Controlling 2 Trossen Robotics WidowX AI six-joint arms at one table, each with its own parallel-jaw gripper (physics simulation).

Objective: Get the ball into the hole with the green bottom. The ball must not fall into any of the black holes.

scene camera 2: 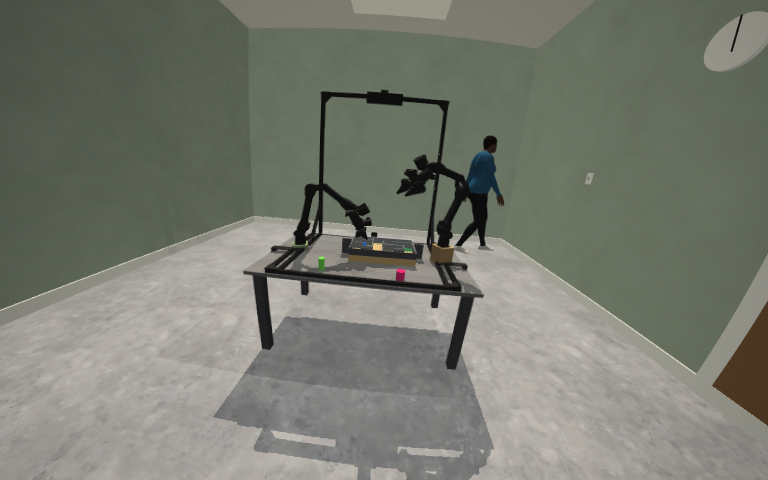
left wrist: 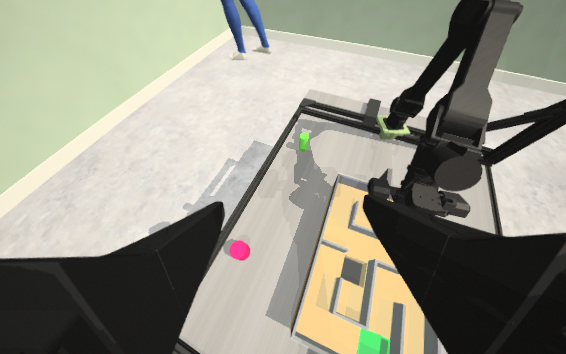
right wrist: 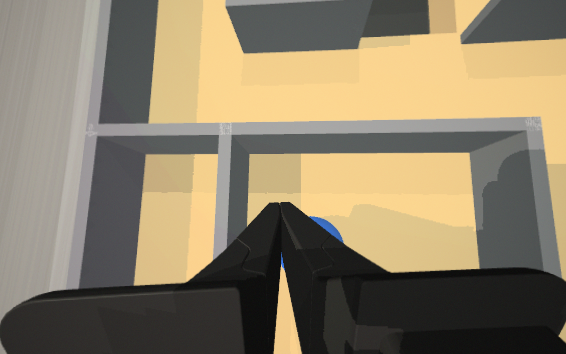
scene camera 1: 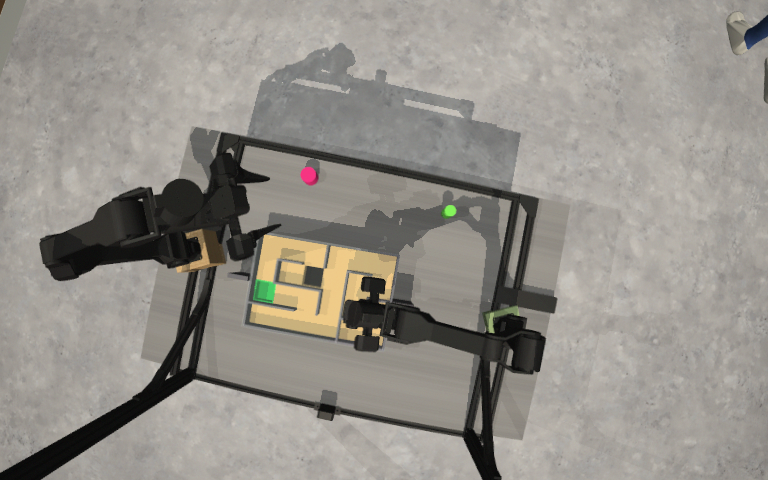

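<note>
The maze board (scene camera 1: 283,325) (scene camera 2: 380,260) (left wrist: 337,225) has grey walls, a green-bottomed hole (scene camera 1: 264,290) (left wrist: 373,343) at its left end in scene camera 1, and a black hole (scene camera 1: 313,276) (left wrist: 353,270) near it. The blue ball (scene camera 2: 364,243) (right wrist: 327,231) is in a walled section at the other end, partly hidden behind the right fingers in the right wrist view. My right gripper (right wrist: 279,212) (scene camera 2: 362,236) is shut and empty over that section; whether it touches the ball is unclear. My left gripper (scene camera 1: 274,202) (scene camera 2: 403,193) (left wrist: 293,204) is open and empty, high above the table.
A pink cylinder (scene camera 1: 309,176) (scene camera 2: 400,275) (left wrist: 240,250) and a green cylinder (scene camera 1: 449,211) (scene camera 2: 321,263) (left wrist: 304,142) stand on the table beside the board. A black frame runs around the table. A wooden block (scene camera 1: 212,247) (scene camera 2: 441,253) is at the left arm's base.
</note>
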